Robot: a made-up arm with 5 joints. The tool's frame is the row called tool.
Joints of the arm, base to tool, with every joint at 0 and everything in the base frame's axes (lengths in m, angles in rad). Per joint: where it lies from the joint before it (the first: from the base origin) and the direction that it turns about. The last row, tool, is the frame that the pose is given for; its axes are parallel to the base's.
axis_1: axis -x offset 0 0 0.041
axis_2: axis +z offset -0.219 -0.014 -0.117
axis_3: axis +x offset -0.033 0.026 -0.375
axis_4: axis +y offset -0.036 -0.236 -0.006
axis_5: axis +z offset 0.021 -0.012 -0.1
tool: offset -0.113 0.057 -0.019
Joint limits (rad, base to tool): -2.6..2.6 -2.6..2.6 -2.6..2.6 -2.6..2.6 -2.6..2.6
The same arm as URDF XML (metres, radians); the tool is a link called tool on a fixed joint. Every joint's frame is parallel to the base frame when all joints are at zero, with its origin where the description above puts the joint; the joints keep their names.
<robot name="arm">
<link name="base_link"/>
<link name="link1"/>
<link name="link2"/>
<link name="link3"/>
<link name="link4"/>
<link name="link5"/>
<link name="tool"/>
<joint name="axis_1" type="revolute"><parent link="base_link"/><child link="link1"/><origin xyz="0.0000 0.0000 0.0410" rpy="0.0000 0.0000 0.0000"/><axis xyz="-1 0 0"/><limit lower="-2.6000" upper="2.6000"/></joint>
<joint name="axis_2" type="revolute"><parent link="link1"/><child link="link2"/><origin xyz="-0.2190 -0.0140 -0.1170" rpy="0.0000 0.0000 0.0000"/><axis xyz="0 0 1"/><limit lower="-2.6000" upper="2.6000"/></joint>
<joint name="axis_3" type="revolute"><parent link="link2"/><child link="link3"/><origin xyz="-0.0330 0.0260 -0.3750" rpy="0.0000 0.0000 0.0000"/><axis xyz="1 0 0"/><limit lower="-2.6000" upper="2.6000"/></joint>
<joint name="axis_4" type="revolute"><parent link="link3"/><child link="link4"/><origin xyz="-0.0360 -0.2360 -0.0060" rpy="0.0000 0.0000 0.0000"/><axis xyz="0 1 0"/><limit lower="-2.6000" upper="2.6000"/></joint>
<joint name="axis_5" type="revolute"><parent link="link4"/><child link="link5"/><origin xyz="0.0210 -0.0120 -0.1000" rpy="0.0000 0.0000 0.0000"/><axis xyz="0 0 1"/><limit lower="-2.6000" upper="2.6000"/></joint>
<joint name="tool_fixed" type="fixed"><parent link="link5"/><child link="tool"/><origin xyz="-0.1130 0.0570 -0.0190" rpy="0.0000 0.0000 0.0000"/></joint>
</robot>

